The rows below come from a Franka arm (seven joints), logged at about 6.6 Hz.
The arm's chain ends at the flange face. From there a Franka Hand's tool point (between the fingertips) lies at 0.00 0.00 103.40 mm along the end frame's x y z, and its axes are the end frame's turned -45 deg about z.
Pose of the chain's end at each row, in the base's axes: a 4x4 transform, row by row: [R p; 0 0 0 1], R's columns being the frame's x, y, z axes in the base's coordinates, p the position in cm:
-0.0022 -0.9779 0.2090 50.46; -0.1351 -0.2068 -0.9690 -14.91; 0.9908 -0.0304 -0.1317 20.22; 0 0 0 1
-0.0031 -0.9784 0.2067 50.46; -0.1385 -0.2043 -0.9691 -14.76; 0.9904 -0.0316 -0.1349 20.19; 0 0 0 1
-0.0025 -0.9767 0.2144 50.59; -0.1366 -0.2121 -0.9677 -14.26; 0.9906 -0.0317 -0.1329 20.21; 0 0 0 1
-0.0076 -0.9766 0.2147 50.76; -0.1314 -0.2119 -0.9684 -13.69; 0.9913 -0.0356 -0.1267 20.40; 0 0 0 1
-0.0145 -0.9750 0.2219 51.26; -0.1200 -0.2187 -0.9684 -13.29; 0.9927 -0.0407 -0.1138 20.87; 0 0 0 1
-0.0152 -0.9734 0.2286 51.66; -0.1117 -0.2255 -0.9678 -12.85; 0.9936 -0.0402 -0.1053 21.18; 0 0 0 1
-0.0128 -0.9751 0.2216 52.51; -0.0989 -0.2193 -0.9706 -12.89; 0.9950 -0.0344 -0.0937 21.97; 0 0 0 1
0.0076 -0.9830 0.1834 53.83; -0.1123 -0.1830 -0.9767 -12.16; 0.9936 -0.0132 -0.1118 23.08; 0 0 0 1
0.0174 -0.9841 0.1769 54.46; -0.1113 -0.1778 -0.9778 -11.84; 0.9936 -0.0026 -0.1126 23.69; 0 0 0 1
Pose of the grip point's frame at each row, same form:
0.6899 -0.6930 0.2090 52.62; 0.0507 -0.2418 -0.9690 -24.93; 0.7221 0.6791 -0.1317 18.86; 0 0 0 1
0.6896 -0.6940 0.2067 52.60; 0.0465 -0.2424 -0.9691 -24.78; 0.7227 0.6780 -0.1349 18.80; 0 0 0 1
0.6889 -0.6924 0.2144 52.81; 0.0534 -0.2466 -0.9677 -24.27; 0.7229 0.6780 -0.1329 18.84; 0 0 0 1
0.6852 -0.6959 0.2147 52.98; 0.0569 -0.2427 -0.9684 -23.70; 0.7261 0.6758 -0.1267 19.09; 0 0 0 1
0.6792 -0.6997 0.2219 53.55; 0.0698 -0.2395 -0.9684 -23.30; 0.7307 0.6732 -0.1138 19.69; 0 0 0 1
0.6775 -0.6990 0.2286 54.02; 0.0805 -0.2384 -0.9678 -22.86; 0.7310 0.6742 -0.1053 20.09; 0 0 0 1
0.6804 -0.6986 0.2216 54.80; 0.0851 -0.2250 -0.9706 -22.93; 0.7279 0.6792 -0.0937 21.00; 0 0 0 1
0.7005 -0.6897 0.1834 55.73; 0.0500 -0.2088 -0.9767 -22.26; 0.7119 0.6932 -0.1118 21.92; 0 0 0 1
0.7082 -0.6836 0.1769 56.29; 0.0470 -0.2044 -0.9778 -21.95; 0.7044 0.7007 -0.1126 22.53; 0 0 0 1

